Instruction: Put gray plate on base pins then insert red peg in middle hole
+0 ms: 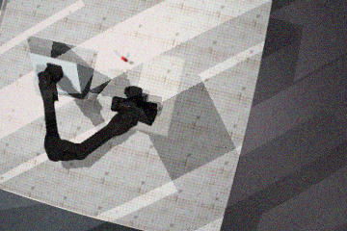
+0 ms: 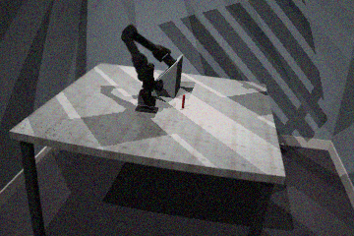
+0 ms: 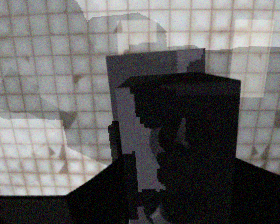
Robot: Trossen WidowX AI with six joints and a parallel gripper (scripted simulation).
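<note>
Right now my gripper tip is 30 mm above the base. Round my gripper tip: red peg: 190 mm to the left, 110 mm behind; then gray plate: 30 mm above.
</note>
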